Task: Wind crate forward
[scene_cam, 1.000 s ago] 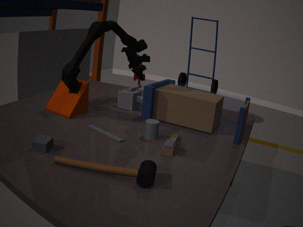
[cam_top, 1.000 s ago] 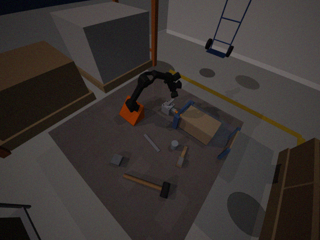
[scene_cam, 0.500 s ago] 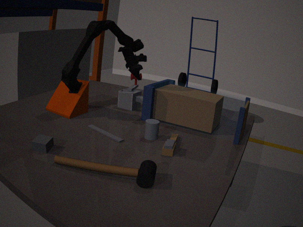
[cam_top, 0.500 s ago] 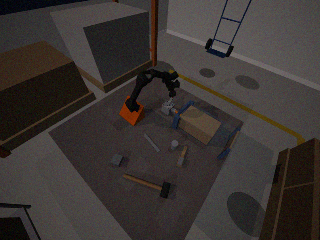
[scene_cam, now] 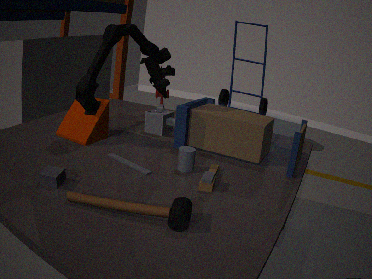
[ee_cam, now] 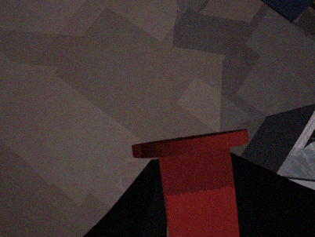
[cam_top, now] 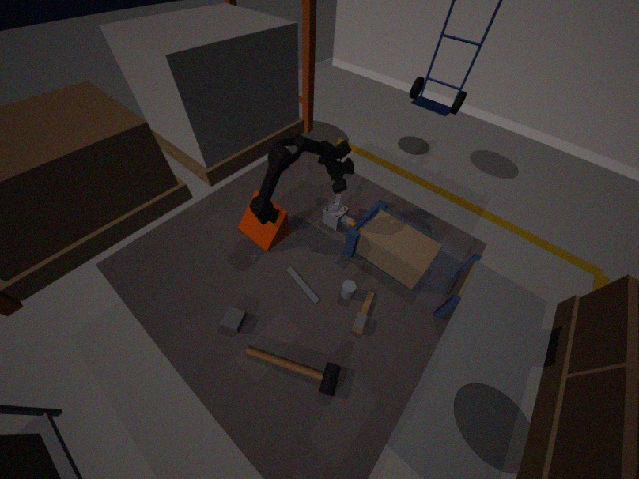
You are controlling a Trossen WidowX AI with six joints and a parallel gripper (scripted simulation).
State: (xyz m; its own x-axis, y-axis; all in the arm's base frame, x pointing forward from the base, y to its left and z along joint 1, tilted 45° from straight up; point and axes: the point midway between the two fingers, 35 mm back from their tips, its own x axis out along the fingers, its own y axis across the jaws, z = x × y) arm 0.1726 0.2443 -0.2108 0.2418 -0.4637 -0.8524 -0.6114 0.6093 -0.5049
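Right now my gripper tip is 1 cm short of the grey winch, 11 cm to the left of it and 10 cm above it. Also, from my gripper tip: flat grey bar (10 cm ahead, 49 cm to the right, 13 cm below); then red knob (1 cm behind, 1 cm to the right); then small wooden tool (37 cm ahead, 46 cm to the right, 11 cm below).
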